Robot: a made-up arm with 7 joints.
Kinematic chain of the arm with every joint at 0, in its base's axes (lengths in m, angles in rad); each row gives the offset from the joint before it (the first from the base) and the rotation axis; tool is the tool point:
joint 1: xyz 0 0 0 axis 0 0.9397 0.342
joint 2: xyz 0 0 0 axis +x
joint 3: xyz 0 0 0 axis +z
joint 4: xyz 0.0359 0 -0.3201 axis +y
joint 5: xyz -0.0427 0 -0.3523 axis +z
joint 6: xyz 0 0 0 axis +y
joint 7: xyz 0 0 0 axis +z
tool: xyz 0 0 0
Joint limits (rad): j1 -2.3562..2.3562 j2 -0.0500..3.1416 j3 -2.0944..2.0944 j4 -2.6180..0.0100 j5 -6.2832..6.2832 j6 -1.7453..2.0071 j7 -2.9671..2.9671
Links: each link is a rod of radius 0.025 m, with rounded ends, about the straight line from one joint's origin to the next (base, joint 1, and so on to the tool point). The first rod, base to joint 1, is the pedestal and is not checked.
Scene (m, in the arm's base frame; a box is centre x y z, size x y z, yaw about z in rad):
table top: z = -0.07
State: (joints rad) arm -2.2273 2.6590 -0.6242 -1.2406 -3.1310 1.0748 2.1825
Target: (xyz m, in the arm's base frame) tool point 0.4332 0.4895 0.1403
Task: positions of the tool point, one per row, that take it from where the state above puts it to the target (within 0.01 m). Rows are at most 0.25 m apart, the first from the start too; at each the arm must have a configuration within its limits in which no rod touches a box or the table.
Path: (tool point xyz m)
1: -0.1237 0.4650 0.3893
2: 0.0925 0.4916 0.3997
3: 0.2924 0.4998 0.3101
4: 0.4332 0.4895 0.1403

